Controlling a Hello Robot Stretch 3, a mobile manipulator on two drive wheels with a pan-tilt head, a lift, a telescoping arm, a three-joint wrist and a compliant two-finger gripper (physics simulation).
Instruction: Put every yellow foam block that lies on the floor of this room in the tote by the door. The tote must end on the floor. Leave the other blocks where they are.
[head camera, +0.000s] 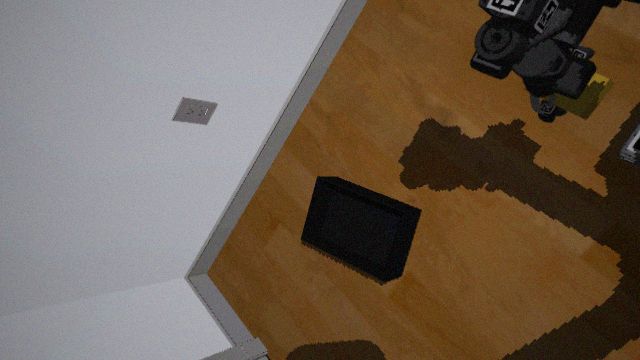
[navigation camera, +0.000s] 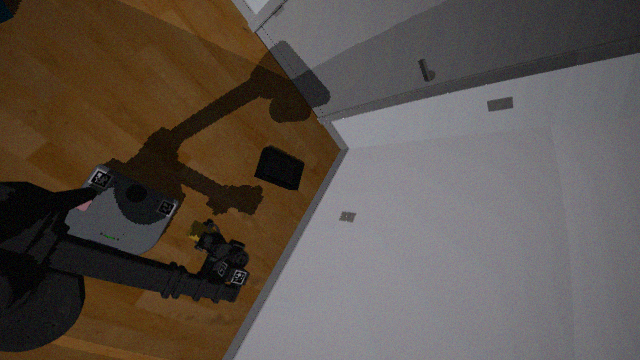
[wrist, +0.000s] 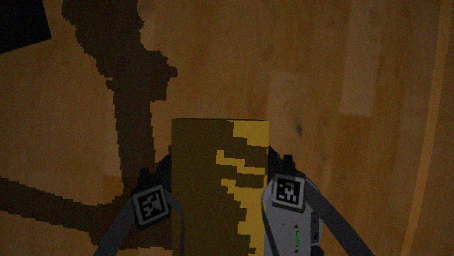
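Seen in the pictures: gripper, between the fingertips: (wrist: 217, 166); robot's base, origin of its link: (navigation camera: 135, 192).
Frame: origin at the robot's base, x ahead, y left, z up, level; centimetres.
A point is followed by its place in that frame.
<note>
My gripper (head camera: 565, 82) {x -2.2, y -24.5, z 41.2 cm} (navigation camera: 205, 234) {x -2.2, y -24.5, z 41.2 cm} (wrist: 217, 166) {x -2.2, y -24.5, z 41.2 cm} is shut on a yellow foam block (head camera: 584, 105) {x -0.5, y -20.1, z 45.5 cm} (navigation camera: 199, 230) {x -1.4, y -21.6, z 45.5 cm} (wrist: 207, 210) {x -1.3, y -22.9, z 45.5 cm}. The block sits between both fingertips, partly in shadow, and appears to be held above the floor. The black tote (head camera: 410, 242) {x 47.2, y -48.6, z 1.2 cm} (navigation camera: 277, 170) {x 50.6, y -63.9, z 0.3 cm} (wrist: 20, 27) {x 38.9, y -50.3, z 9.0 cm} stands on the floor near the room corner, apart from the gripper; a corner of it shows at the top left of the wrist view. Its inside is very dark, and I cannot make out any block in it.
A wall (head camera: 125, 175) {x 58.9, y -107.7, z 51.1 cm} (navigation camera: 450, 250) {x 28.1, y -102.6, z 103.7 cm} with a grey baseboard runs beside the tote and the arm. The door (navigation camera: 370, 65) {x 113.5, y -52.9, z 63.2 cm} with its handle is beyond the tote. My base (navigation camera: 145, 230) {x -11.9, y -10.3, z 16.0 cm} stands on the floor beside the block. A small pink thing (navigation camera: 84, 205) {x -11.3, y 12.7, z 16.1 cm} shows at the base's edge.
</note>
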